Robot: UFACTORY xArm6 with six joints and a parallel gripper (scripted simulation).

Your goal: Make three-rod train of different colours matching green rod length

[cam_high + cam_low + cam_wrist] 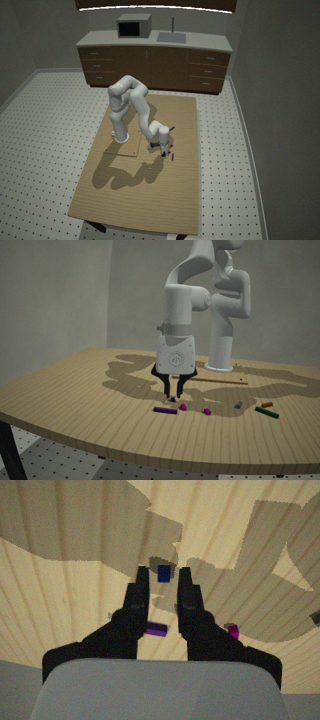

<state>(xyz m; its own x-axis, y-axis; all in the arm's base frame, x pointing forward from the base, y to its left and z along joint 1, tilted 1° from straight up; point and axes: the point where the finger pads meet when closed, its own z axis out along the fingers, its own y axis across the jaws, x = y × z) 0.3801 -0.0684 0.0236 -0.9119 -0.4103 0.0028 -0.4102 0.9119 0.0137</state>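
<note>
Now: hand 3 cm above the blue rod. Also, from my hand: purple rod: 8 cm ahead, 3 cm below, 1 cm to the left; grey rod: 19 cm to the left, 3 cm below, 3 cm behind; green rod: 28 cm to the left, 3 cm below.
</note>
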